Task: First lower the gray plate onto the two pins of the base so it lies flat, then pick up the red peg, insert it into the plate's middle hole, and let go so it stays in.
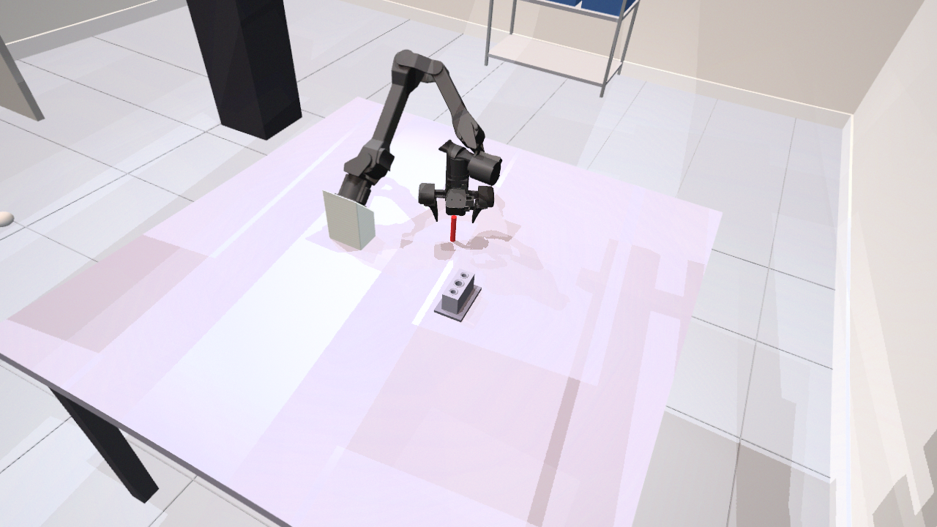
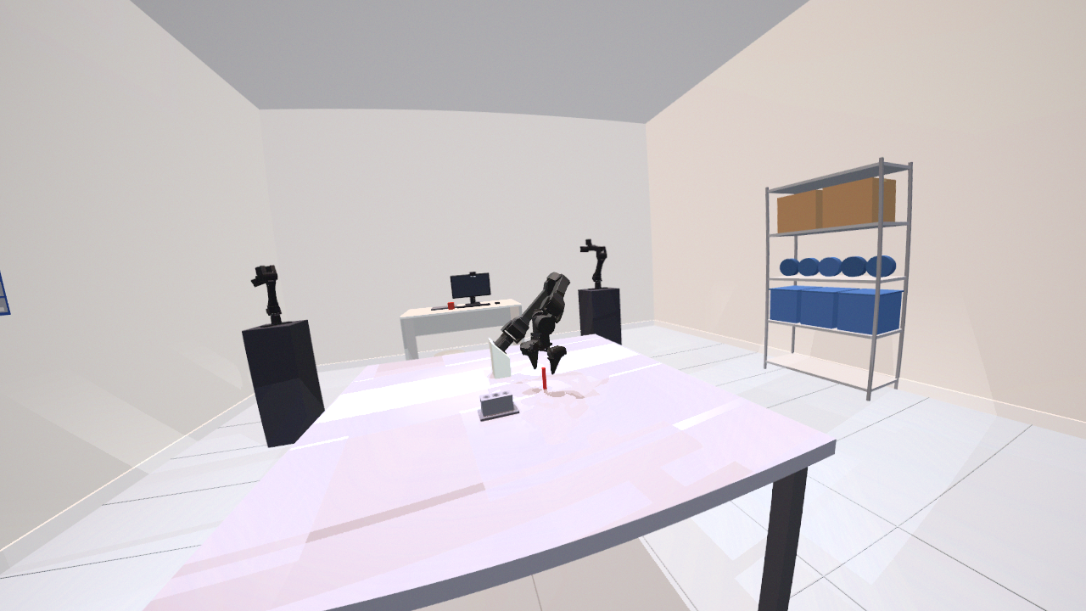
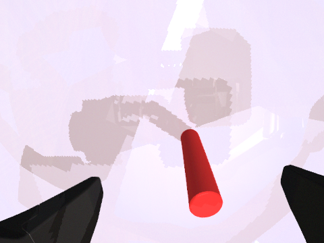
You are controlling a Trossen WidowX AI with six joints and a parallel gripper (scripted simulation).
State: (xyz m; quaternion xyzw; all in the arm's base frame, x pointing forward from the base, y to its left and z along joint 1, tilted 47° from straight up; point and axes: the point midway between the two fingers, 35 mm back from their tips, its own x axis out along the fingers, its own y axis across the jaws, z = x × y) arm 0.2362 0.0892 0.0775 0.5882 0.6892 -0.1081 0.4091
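My gripper tip is 3 cm above the red peg. Also, from my gripper tip: gray plate: 11 cm ahead, 19 cm to the right, 2 cm below; then gray base: 11 cm ahead, 19 cm to the right, 6 cm below.
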